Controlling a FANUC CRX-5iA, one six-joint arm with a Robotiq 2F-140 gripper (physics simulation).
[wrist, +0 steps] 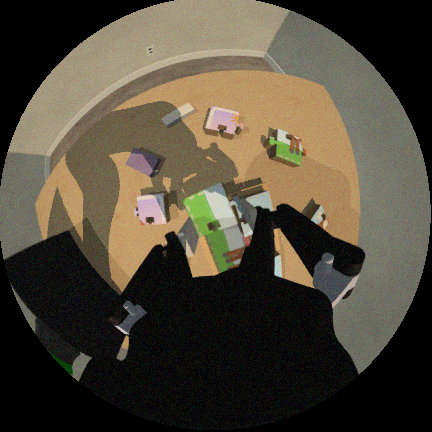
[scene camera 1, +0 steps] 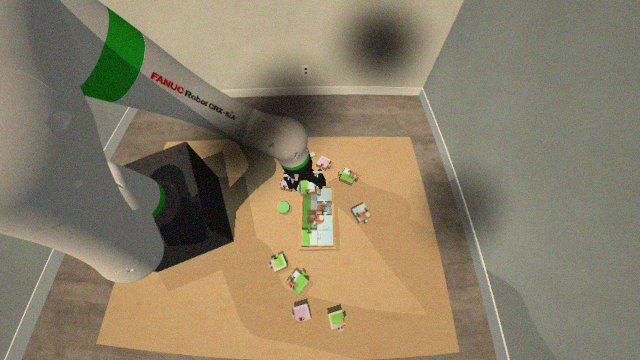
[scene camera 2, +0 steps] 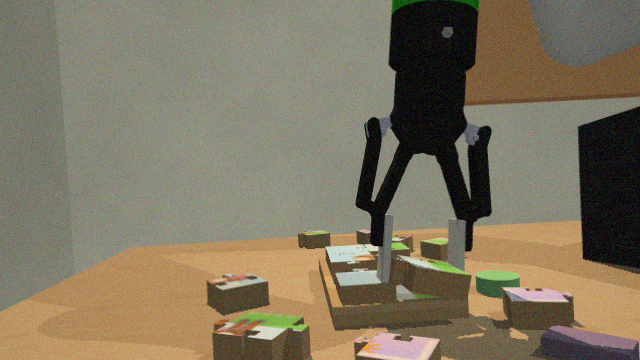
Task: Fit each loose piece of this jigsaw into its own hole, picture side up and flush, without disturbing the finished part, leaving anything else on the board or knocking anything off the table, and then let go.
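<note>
My gripper [scene camera 1: 306,184] [scene camera 2: 421,274] [wrist: 218,215] is shut on a green-and-white jigsaw piece [scene camera 1: 305,188] [scene camera 2: 440,281] [wrist: 202,212]. The piece is picture side up and tilted, over the end of the board [scene camera 1: 317,248] [scene camera 2: 400,314] nearest scene camera 2. It stands higher than the rim; its underside is partly hidden. A pale blue piece [scene camera 2: 362,280] sits beside it in the board. Loose pieces include a pink one [scene camera 1: 324,162] [scene camera 2: 400,347] [wrist: 222,120], a green-and-brown one [scene camera 1: 348,176] [scene camera 2: 267,330] [wrist: 287,149] and a pale blue-and-brown one [scene camera 1: 359,213] [scene camera 2: 237,292].
Another pink piece [scene camera 2: 537,306] [wrist: 151,209] lies near the held piece. A green disc [scene camera 1: 283,207] [scene camera 2: 497,283] lies beside the board. A purple block [scene camera 2: 590,344] [wrist: 142,161] and pale block [wrist: 178,115] lie off its near end. Several pieces, including a pink one [scene camera 1: 301,312], lie beyond its far end.
</note>
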